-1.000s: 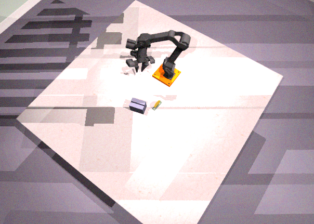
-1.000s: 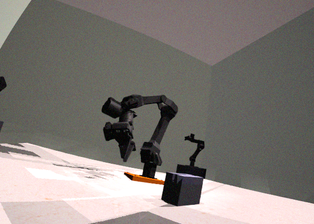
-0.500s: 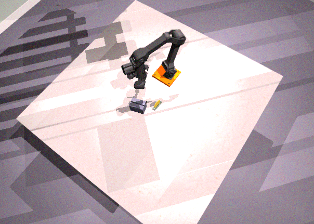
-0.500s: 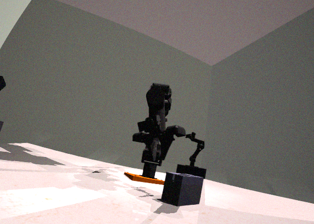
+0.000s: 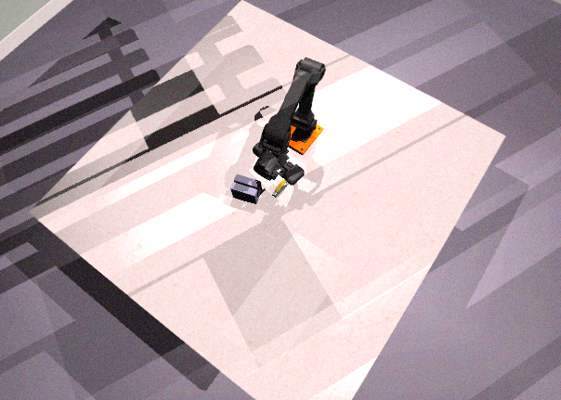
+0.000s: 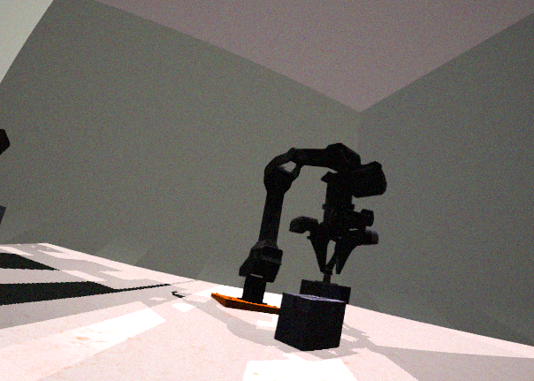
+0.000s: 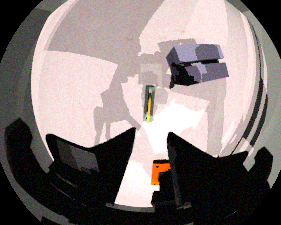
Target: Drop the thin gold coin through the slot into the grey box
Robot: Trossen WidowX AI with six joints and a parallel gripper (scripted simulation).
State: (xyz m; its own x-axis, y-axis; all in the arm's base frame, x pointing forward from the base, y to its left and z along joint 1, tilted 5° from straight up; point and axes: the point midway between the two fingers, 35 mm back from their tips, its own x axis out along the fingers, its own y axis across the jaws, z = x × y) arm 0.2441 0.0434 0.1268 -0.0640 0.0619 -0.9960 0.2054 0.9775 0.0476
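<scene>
Now: the coin 9 cm below my gripper tip.
</scene>
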